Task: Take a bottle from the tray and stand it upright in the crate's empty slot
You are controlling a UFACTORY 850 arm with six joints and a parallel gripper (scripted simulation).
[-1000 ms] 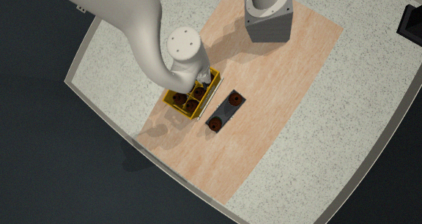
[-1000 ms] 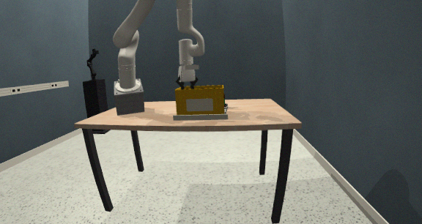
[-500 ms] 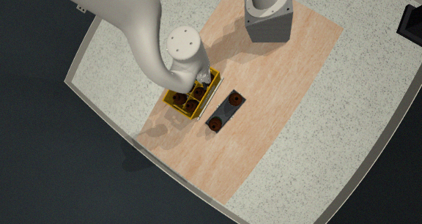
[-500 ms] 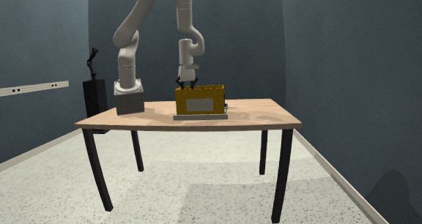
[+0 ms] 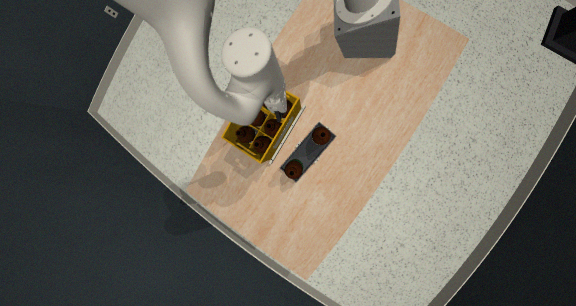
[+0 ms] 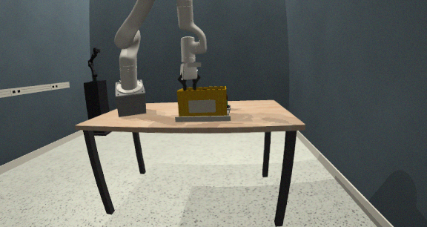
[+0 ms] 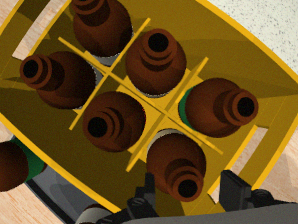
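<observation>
The brown bottle is 9 cm below my hand. The rest, counted from my hand: dark tray: 17 cm to the left, 17 cm below, 12 cm ahead; then yellow crate: 10 cm below, 8 cm ahead, 5 cm to the right.
</observation>
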